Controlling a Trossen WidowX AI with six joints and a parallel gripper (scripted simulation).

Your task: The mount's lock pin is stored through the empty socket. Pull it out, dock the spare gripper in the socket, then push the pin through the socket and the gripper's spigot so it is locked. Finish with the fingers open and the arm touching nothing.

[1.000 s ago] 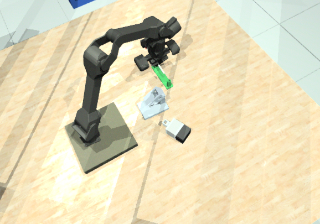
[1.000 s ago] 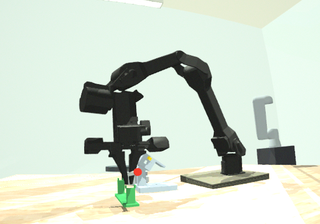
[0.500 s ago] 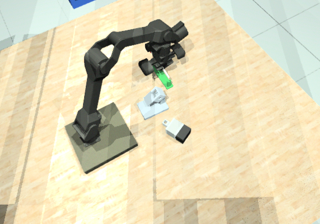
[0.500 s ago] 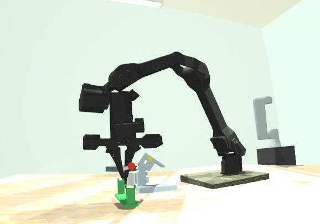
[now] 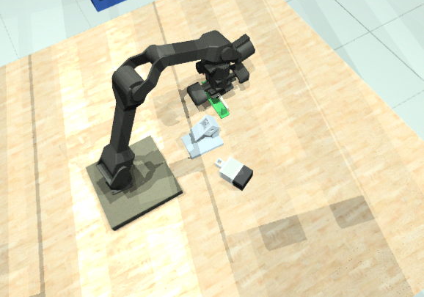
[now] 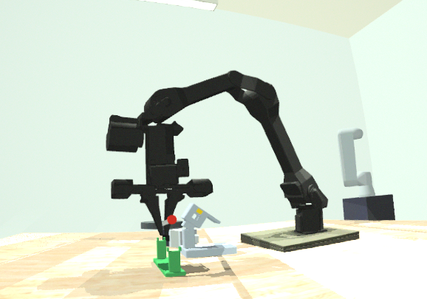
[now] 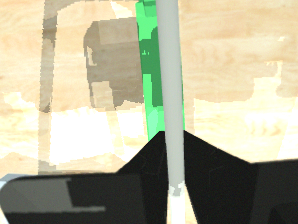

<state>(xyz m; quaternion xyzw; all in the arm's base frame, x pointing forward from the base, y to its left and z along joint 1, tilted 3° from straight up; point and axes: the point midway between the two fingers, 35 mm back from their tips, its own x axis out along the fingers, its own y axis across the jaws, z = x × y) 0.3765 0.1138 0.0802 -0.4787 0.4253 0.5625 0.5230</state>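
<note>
My gripper tip is 20 mm to the right of the green cradle and 30 mm above it. From my gripper tip the other things lie so: spare gripper: 70 mm behind, 240 mm to the right, 30 mm below; then mount: 90 mm behind, 100 mm to the right.
</note>
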